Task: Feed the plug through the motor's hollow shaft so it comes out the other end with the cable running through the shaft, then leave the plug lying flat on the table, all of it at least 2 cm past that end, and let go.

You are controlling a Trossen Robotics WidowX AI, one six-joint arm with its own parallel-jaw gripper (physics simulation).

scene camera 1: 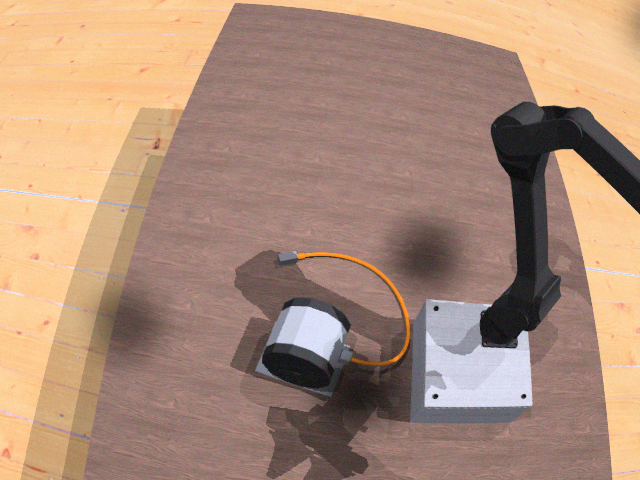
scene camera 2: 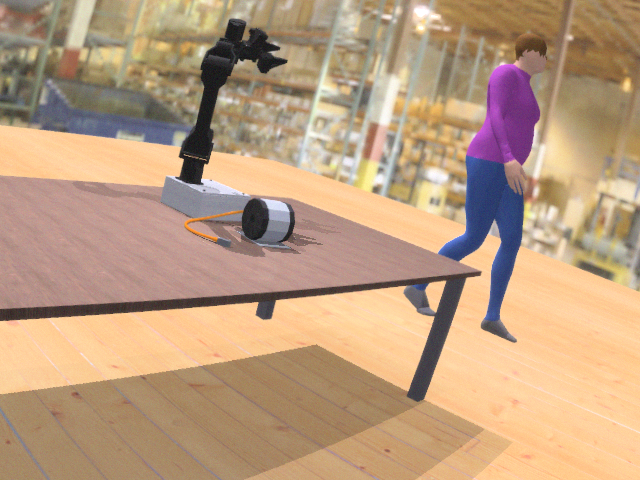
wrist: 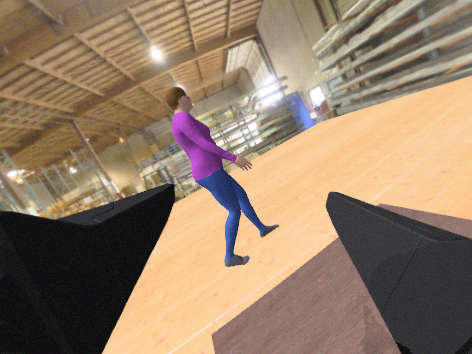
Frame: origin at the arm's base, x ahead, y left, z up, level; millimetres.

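Seen in the pictures: gripper, fingertip midpoint: point(scene camera 2: 283, 54) point(wrist: 251, 195); arm's base at its link origin: point(scene camera 1: 499, 330) point(scene camera 2: 189, 181).
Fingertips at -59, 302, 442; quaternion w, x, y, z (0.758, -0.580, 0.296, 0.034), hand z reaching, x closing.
Note:
Offsets run from my fingertips to a thing's top centre, as dx, dy, dz.
The motor @(+352, -262, -418) point(scene camera 1: 308, 335) point(scene camera 2: 276, 221), a white drum with black end rings, lies on its side on a small plate on the table. A dark spot shows in the middle of its near face in scene camera 1. The grey plug @(+396, -438, -506) point(scene camera 1: 287, 257) point(scene camera 2: 223, 241) lies on the table outside the motor, off its far end in scene camera 1. The orange cable point(scene camera 1: 393, 289) point(scene camera 2: 197, 233) curves from the plug round to a grey fitting on the motor's side. My gripper point(scene camera 2: 283, 54) point(wrist: 251, 195) is open and empty, high above the table; it does not show in scene camera 1.
The arm stands on a light grey base box point(scene camera 1: 478, 377) point(scene camera 2: 191, 201) beside the motor, across the cable's bend. The table's edge point(scene camera 2: 206, 303) runs across the front of scene camera 2. A person point(scene camera 2: 509, 118) point(wrist: 200, 150) in a purple top is on the floor beyond the table.

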